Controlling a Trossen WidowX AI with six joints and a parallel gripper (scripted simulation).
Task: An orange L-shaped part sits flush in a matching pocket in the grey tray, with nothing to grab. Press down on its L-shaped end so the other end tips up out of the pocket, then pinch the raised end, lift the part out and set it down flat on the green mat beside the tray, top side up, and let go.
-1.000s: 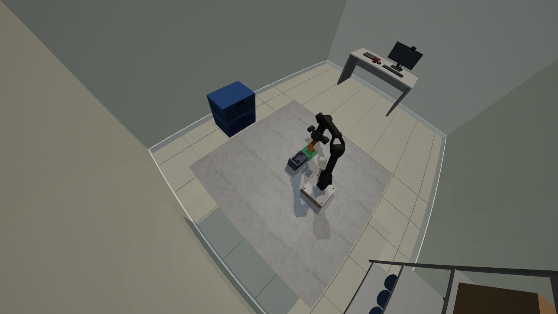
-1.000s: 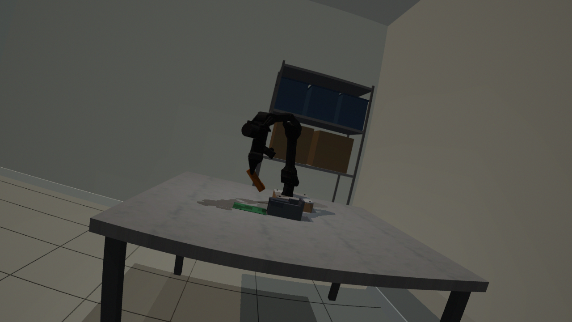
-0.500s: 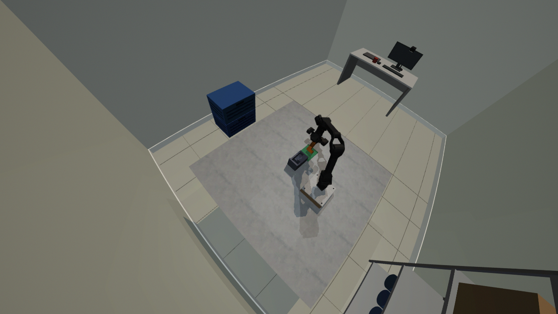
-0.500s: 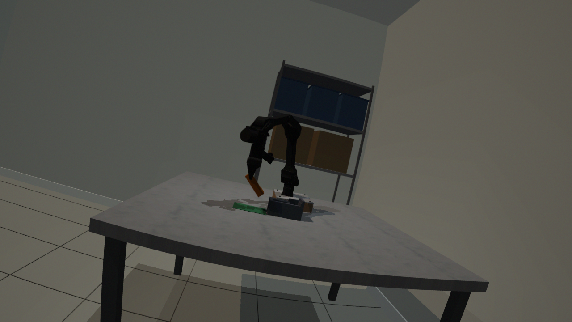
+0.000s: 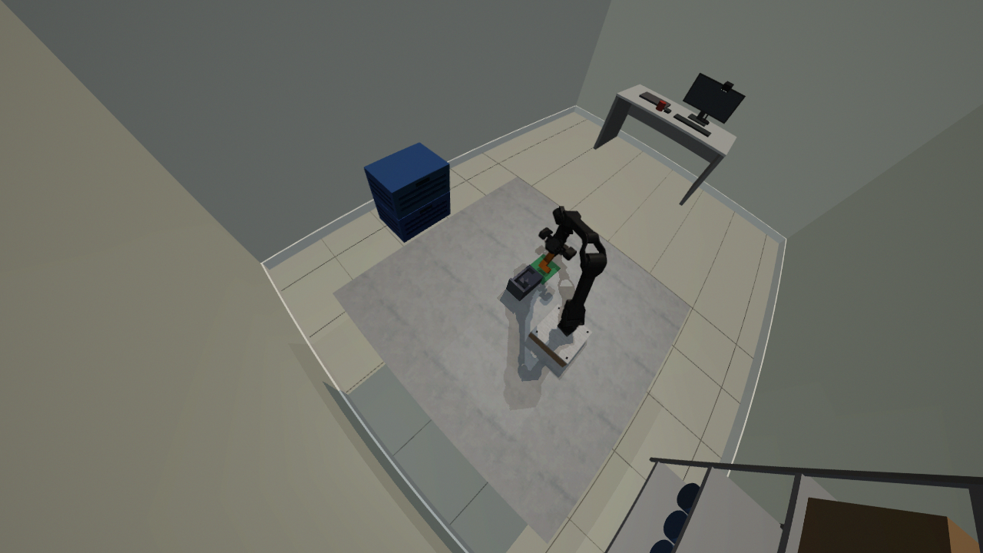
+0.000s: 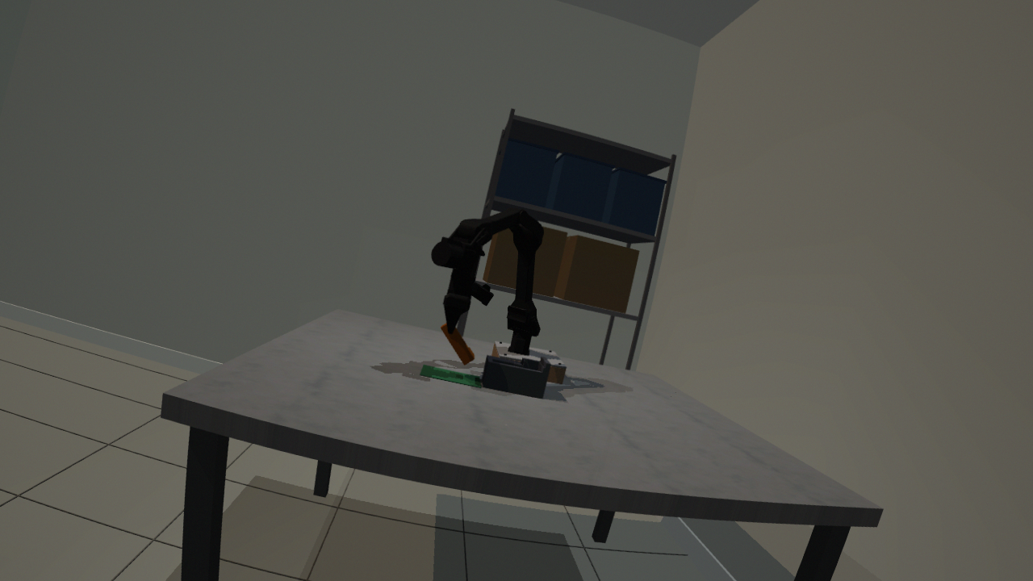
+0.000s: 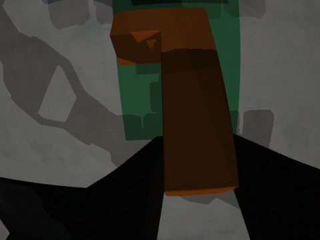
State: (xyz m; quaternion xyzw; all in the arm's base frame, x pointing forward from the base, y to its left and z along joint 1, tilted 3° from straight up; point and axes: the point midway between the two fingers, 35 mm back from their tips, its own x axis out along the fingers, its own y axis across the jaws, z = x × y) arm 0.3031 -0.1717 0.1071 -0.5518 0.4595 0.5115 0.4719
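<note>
Now: gripper tip 12 cm above the green mat and 2 cm to the right of it. The rest, counted from my gripper tip: orange L-shaped part: 3 cm to the left, 3 cm below, 2 cm behind; grey tray: 18 cm to the left, 12 cm below, 2 cm behind.
</note>
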